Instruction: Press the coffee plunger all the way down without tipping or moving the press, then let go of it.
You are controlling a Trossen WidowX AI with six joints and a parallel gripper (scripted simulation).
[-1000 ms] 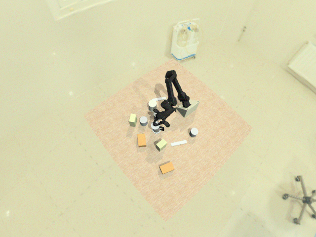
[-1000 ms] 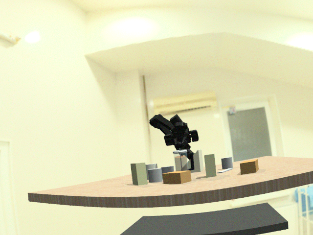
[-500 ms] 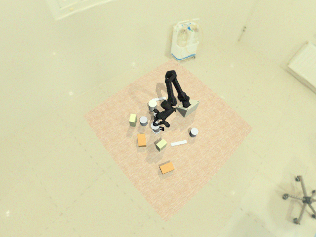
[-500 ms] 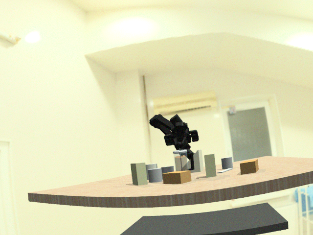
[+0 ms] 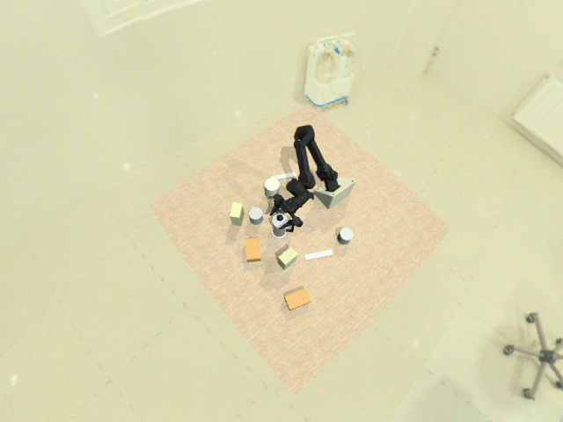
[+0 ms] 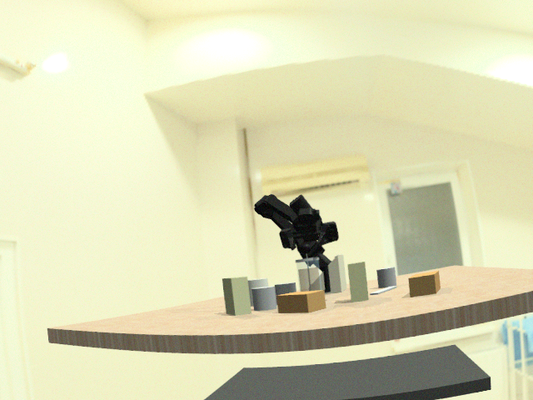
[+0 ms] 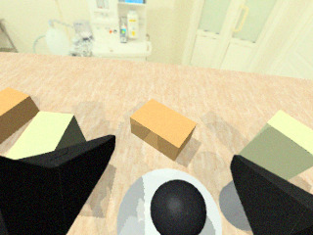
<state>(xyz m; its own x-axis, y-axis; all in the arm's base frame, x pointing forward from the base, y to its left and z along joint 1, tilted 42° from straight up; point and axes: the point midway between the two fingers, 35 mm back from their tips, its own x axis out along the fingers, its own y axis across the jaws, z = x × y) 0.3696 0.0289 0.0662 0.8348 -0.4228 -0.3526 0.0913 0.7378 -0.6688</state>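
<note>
Now: gripper tip 50 mm past the coffee press, 10 mm to the right of it and 90 mm above it.
</note>
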